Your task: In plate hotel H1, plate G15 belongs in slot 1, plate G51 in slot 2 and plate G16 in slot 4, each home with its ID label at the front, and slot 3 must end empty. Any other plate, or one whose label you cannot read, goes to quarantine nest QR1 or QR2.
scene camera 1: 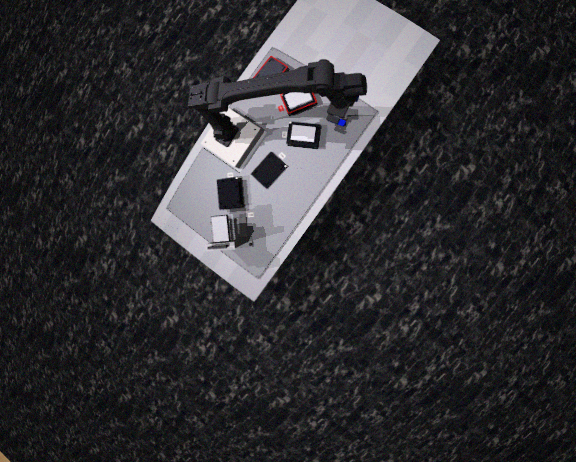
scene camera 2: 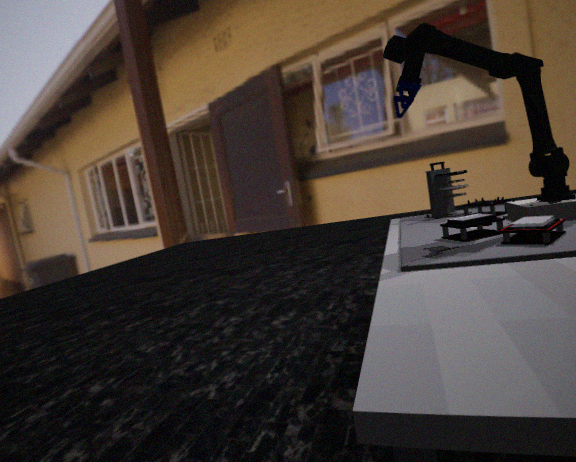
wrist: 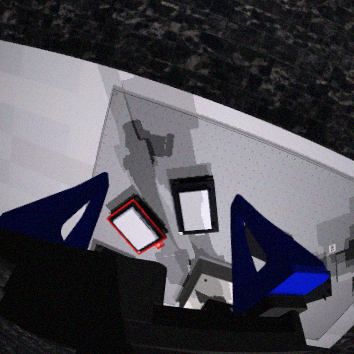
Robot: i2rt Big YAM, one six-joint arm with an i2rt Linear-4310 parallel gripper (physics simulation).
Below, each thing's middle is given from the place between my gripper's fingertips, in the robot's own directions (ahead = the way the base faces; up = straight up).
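Scene:
Black nest (scene camera 1: 271,167): far below my hand, a fair way behind, far to the right. Rack tower (scene camera 2: 439,206): 32 cm below my hand, 19 cm behind, 75 cm to the right.

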